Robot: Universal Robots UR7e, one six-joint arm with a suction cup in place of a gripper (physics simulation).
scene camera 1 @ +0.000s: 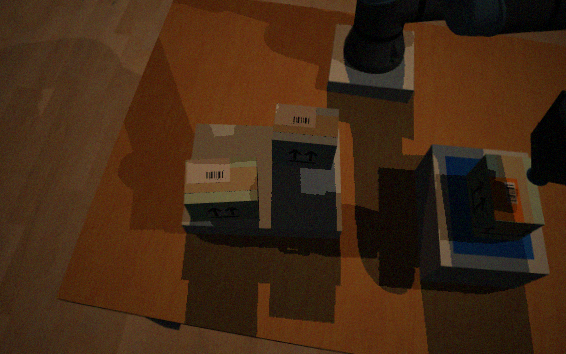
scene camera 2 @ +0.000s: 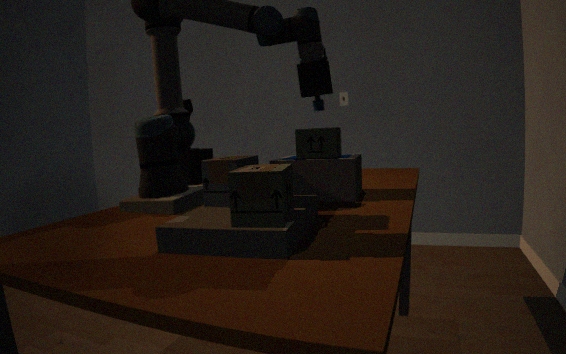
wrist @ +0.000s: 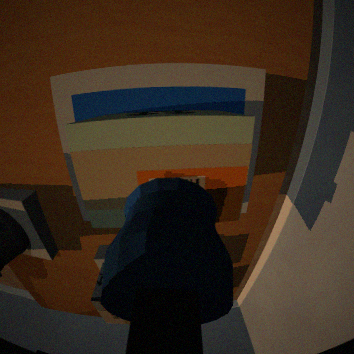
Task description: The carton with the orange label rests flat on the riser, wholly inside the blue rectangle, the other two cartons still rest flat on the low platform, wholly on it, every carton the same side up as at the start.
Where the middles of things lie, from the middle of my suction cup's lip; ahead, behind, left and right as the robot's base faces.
Right now my suction cup is 20 mm to the left of the riser (scene camera 1: 448,252) and 220 mm above it. The rest, counted from my suction cup: low platform (scene camera 1: 294,201) 10 mm ahead, 450 mm to the right, 250 mm below.
